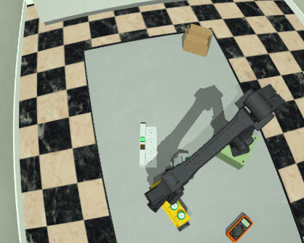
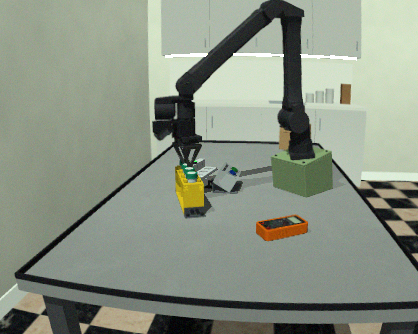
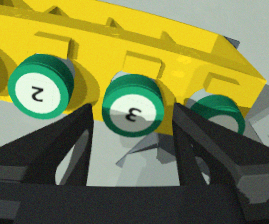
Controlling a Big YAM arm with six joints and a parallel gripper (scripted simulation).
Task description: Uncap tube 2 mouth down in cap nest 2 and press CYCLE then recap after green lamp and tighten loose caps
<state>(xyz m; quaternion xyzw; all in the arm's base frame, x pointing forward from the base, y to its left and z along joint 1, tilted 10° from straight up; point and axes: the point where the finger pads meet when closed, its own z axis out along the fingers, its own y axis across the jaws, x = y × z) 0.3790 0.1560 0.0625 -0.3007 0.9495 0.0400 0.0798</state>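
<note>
Now: the cap 5 cm to the left of my hand, 2 cm behind it and 1 cm below it. The rest, counted from my hand: grey key housing: 14 cm to the right, 12 cm behind, 7 cm below; green READY key: 16 cm to the right, 14 cm behind, 6 cm below; blue cycle key: 14 cm behind, 12 cm to the right, 6 cm below.
</note>
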